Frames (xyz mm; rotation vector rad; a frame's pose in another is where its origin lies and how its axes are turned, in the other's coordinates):
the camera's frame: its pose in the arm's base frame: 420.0 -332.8 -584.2 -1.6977 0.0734 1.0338
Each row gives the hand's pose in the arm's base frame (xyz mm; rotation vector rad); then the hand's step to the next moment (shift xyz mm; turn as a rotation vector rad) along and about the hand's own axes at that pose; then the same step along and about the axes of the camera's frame.
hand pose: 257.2 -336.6 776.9 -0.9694 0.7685 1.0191
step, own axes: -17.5 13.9 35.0 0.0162 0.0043 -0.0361
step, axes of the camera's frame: -13.7 -22.1 32.4 0.0069 0.0337 -0.0201
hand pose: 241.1 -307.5 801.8 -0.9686 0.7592 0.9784
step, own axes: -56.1 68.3 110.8 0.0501 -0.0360 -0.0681
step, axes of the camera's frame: -48.4 -54.8 121.4 0.0429 0.0425 -0.0692
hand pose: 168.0 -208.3 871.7 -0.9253 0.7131 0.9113
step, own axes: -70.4 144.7 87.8 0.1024 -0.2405 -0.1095
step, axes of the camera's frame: -79.4 3.1 165.2 0.1243 -0.0364 -0.2521
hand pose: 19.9 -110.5 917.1 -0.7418 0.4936 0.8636
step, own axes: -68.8 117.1 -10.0 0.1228 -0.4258 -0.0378
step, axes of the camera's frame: -76.5 71.2 87.3 0.1547 -0.1963 -0.3679
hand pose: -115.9 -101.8 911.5 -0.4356 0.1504 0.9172
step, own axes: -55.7 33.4 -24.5 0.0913 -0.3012 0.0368
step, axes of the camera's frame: -41.0 55.4 7.9 0.0851 -0.1928 -0.2366
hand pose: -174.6 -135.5 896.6 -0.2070 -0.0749 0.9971
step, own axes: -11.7 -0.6 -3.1 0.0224 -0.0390 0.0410
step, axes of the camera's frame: -6.2 9.0 -5.3 -0.0060 -0.0570 -0.0204
